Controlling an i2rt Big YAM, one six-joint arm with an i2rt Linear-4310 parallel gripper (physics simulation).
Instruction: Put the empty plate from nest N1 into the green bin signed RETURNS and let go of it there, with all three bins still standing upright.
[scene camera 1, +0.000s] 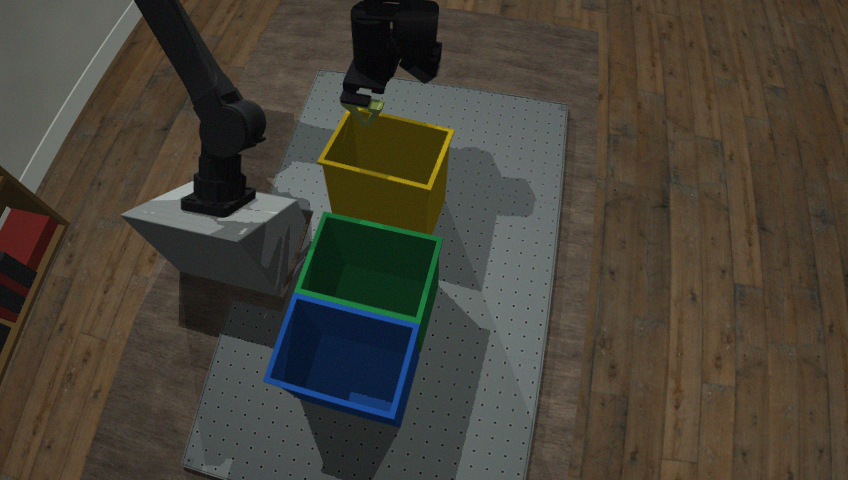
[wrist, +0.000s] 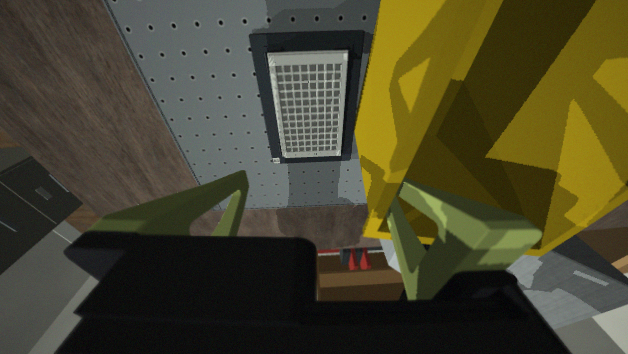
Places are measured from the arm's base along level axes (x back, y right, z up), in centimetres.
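Where they show: gripper, fingertip midpoint: (scene camera 1: 373, 104) (wrist: 314, 177); arm's base, origin of the base link: (scene camera 1: 219, 202).
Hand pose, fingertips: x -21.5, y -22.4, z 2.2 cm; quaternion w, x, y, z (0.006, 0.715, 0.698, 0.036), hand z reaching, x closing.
Each offset is from my fingertips to the top centre of the thing. Level surfaces: height alone.
The pale plate @(dz -12.2, dx -0.1, dy +0.0 cm) (wrist: 312, 105) with a grid of wells lies in a dark nest @(dz -13.4, dx -0.1, dy +0.0 cm) (wrist: 310, 41); its label is too small to read. The plate does not show in scene camera 1. My gripper (scene camera 1: 364, 111) (wrist: 314, 177) is open and empty. In the wrist view its right fingertip overlaps the rim of the yellow bin @(dz +4.7, dx -5.1, dy +11.8 cm) (scene camera 1: 380, 199) (wrist: 382, 75), and its left fingertip is left of the nest. In scene camera 1 the fingers are at that bin's back left corner; contact is unclear. The green bin @(dz +3.1, dx -7.2, dy +30.3 cm) (scene camera 1: 380, 252) stands upright. Whether the yellow bin's base is flat is hidden.
The blue bin @(dz +3.1, dx -6.6, dy +43.3 cm) (scene camera 1: 351, 356) stands upright against the green bin's front side. The yellow bin is directly right of the nest in the wrist view. All stand on a perforated grey board @(dz -14.8 cm) (scene camera 1: 535, 148) (wrist: 165, 90). The grey arm pedestal (scene camera 1: 208, 249) is left of the bins.
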